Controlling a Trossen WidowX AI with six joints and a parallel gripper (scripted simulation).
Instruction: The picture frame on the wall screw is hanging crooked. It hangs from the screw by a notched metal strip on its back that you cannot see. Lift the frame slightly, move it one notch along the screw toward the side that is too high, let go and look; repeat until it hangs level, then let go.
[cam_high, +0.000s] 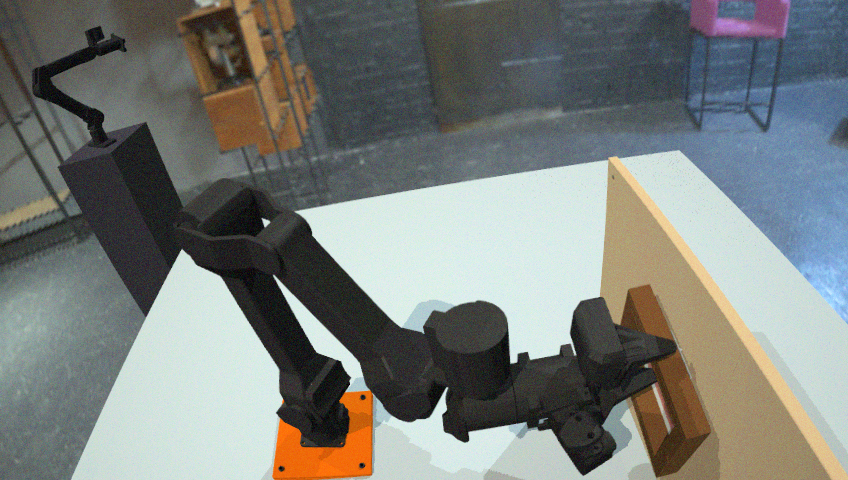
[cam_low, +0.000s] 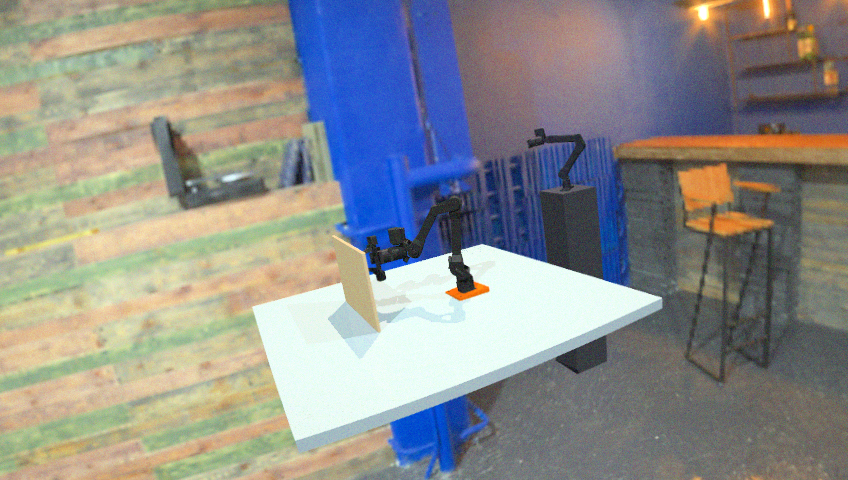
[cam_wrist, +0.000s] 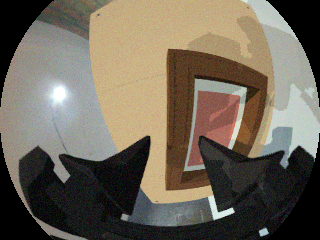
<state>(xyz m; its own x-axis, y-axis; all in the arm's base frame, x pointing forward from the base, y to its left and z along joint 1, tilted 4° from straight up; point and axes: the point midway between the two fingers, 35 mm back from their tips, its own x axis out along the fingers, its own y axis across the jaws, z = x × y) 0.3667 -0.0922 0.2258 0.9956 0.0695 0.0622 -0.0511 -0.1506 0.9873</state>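
Now: gripper tip 10 mm short of the brown picture frame, 10 mm to the right of it and 50 mm above it. The rest, counted from my gripper tip: tan wall board: 20 mm ahead, 10 mm to the left, 60 mm below.
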